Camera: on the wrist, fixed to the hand. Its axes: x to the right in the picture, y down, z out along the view.
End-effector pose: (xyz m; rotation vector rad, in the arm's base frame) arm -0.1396 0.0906 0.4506 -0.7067 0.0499 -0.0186
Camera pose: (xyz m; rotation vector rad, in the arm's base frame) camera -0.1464 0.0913 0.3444 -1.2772 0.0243 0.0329
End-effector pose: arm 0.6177 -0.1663 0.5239 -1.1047 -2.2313 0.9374
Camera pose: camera 0.7070 -0.1084 0.5241 -1.3524 -2.6028 0.3242
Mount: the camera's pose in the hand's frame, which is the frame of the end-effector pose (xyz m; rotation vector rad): -0.0026 0.0695 -0.0806 -0.5712 -0.0400 0.0224
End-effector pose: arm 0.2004 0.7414 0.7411 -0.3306 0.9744 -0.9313
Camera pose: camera 0.1700 0.7963 0.6551 -0.8132 1.1950 -0.6077
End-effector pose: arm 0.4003 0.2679 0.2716 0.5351 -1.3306 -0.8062
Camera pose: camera 0.4933 0.3054 0.3073 0.0518 -1.0720 -1.1279
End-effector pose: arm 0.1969 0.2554 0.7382 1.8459 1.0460 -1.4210
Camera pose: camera 0.2968 0.2843 0.7609 1.4009 1.2474 -0.9996
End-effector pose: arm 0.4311 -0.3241 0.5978 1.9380 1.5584 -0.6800
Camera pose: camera 0.5021 -0.2817 0.6648 1.4993 1.4973 -0.2207
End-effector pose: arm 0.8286 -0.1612 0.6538 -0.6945 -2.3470 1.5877
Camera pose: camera 0.8838 -0.0760 0.6217 -0.7965 -2.8522 0.9296
